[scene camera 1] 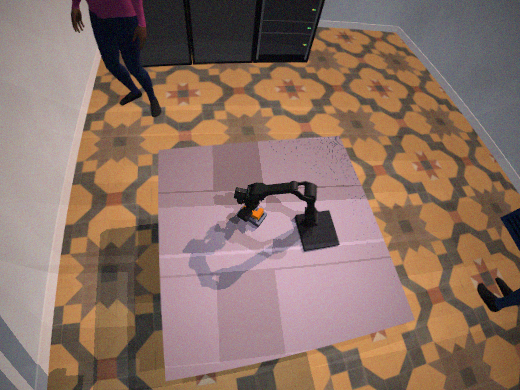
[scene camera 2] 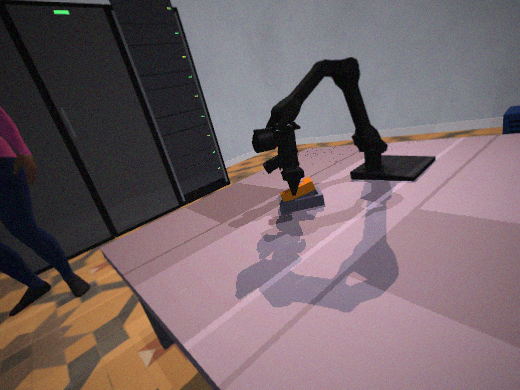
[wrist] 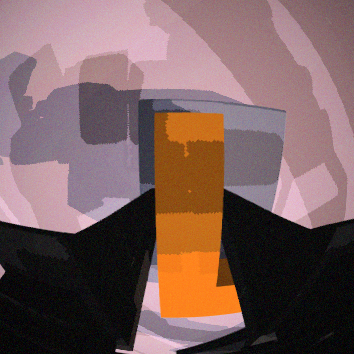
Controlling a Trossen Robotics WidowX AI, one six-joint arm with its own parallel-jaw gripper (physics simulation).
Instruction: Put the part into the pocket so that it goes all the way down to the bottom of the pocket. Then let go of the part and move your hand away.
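Seen in the pictures: gripper, fingertip midpoint: (scene camera 1: pixel 248 211) (scene camera 2: pixel 293 194) (wrist: pixel 186 195); arm's base at its link origin: (scene camera 1: pixel 309 222) (scene camera 2: pixel 373 166) (wrist: pixel 262 343).
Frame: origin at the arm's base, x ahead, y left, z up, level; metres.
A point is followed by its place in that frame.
Note:
The orange part (scene camera 1: pixel 257 213) @(y -0.128, x 0.281, z 0.055 m) (scene camera 2: pixel 305 186) @(y -0.123, x 0.303, z 0.046 m) (wrist: pixel 189 175) @(y -0.178, x 0.325, z 0.041 m) is a long bar between the fingers of my gripper (scene camera 1: pixel 248 213) @(y -0.165, x 0.316, z 0.025 m) (scene camera 2: pixel 294 192) @(y -0.165, x 0.316, z 0.025 m) (wrist: pixel 186 195) @(y -0.165, x 0.316, z 0.025 m), which is shut on it. The grey block with the pocket (scene camera 1: pixel 258 222) @(y -0.092, x 0.284, z 0.011 m) (scene camera 2: pixel 306 202) @(y -0.121, x 0.320, z -0.002 m) (wrist: pixel 252 157) @(y -0.204, x 0.295, z 0.012 m) is on the table under the part. In scene camera 2 the part is tilted against the block: its left end is low at the block's top, and its right end stands higher. The pocket opening is hidden by the part and fingers; contact inside cannot be told. In the wrist view the bar covers the block's middle.
The pale pink table (scene camera 1: pixel 325 300) @(y 0.426, x 0.105, z -0.024 m) (scene camera 2: pixel 450 270) @(y 0.255, x 0.528, z -0.024 m) bears the arm's black base plate (scene camera 1: pixel 327 237) @(y 0.121, x -0.064, z -0.007 m) (scene camera 2: pixel 420 165) @(y 0.149, x -0.015, z -0.010 m) to the right of the block. Arm shadows fall across the table. Dark cabinets (scene camera 1: pixel 222 30) (scene camera 2: pixel 75 100) and a person in a pink top (scene camera 1: pixel 120 40) stand beyond the table.

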